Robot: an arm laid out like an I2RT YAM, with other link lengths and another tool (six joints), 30 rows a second.
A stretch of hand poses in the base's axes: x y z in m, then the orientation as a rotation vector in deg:
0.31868 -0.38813 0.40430 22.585 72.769 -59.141
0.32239 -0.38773 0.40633 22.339 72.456 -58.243
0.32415 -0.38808 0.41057 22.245 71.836 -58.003
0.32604 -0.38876 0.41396 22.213 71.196 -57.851
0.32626 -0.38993 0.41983 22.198 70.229 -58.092
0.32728 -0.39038 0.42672 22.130 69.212 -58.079
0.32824 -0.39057 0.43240 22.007 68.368 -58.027
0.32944 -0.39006 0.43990 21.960 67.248 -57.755
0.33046 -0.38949 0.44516 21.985 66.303 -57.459
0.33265 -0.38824 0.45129 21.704 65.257 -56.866
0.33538 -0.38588 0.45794 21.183 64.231 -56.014
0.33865 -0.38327 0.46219 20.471 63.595 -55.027
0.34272 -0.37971 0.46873 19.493 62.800 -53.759
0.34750 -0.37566 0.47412 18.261 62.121 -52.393
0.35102 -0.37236 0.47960 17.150 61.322 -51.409
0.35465 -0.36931 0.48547 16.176 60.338 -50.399
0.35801 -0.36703 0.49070 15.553 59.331 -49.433
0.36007 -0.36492 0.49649 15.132 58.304 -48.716
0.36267 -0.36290 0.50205 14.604 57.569 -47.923
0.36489 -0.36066 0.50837 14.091 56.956 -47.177
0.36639 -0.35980 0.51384 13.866 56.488 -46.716
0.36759 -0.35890 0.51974 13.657 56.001 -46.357
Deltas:
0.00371 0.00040 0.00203 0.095 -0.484 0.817
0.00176 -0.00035 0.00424 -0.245 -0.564 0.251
0.00189 -0.00068 0.00339 -0.255 -0.572 0.151
0.00022 -0.00117 0.00587 -0.570 -0.716 -0.147
0.00102 -0.00045 0.00689 -0.518 -0.824 0.073
0.00096 -0.00019 0.00568 -0.456 -0.675 0.126
0.00120 0.00051 0.00750 -0.446 -1.002 0.259
0.00102 0.00057 0.00526 -0.307 -0.890 0.234
0.00219 0.00125 0.00613 -0.433 -0.966 0.627
0.00273 0.00236 0.00665 -0.478 -0.951 0.954
0.00327 0.00261 0.00425 -0.372 -0.600 1.156
0.00407 0.00356 0.00654 -0.511 -0.727 1.519
0.00478 0.00405 0.00539 -0.595 -0.566 1.726
0.00352 0.00330 0.00548 -0.721 -0.594 1.360
0.00363 0.00305 0.00587 -0.694 -0.802 1.319
0.00336 0.00228 0.00523 -0.472 -0.923 1.115
0.00206 0.00211 0.00579 -0.436 -0.943 0.813
0.00260 0.00202 0.00556 -0.366 -0.669 0.922
0.00222 0.00224 0.00632 -0.326 -0.554 0.874
0.00150 0.00086 0.00547 -0.168 -0.450 0.500
0.00120 0.00090 0.00590 -0.204 -0.449 0.407

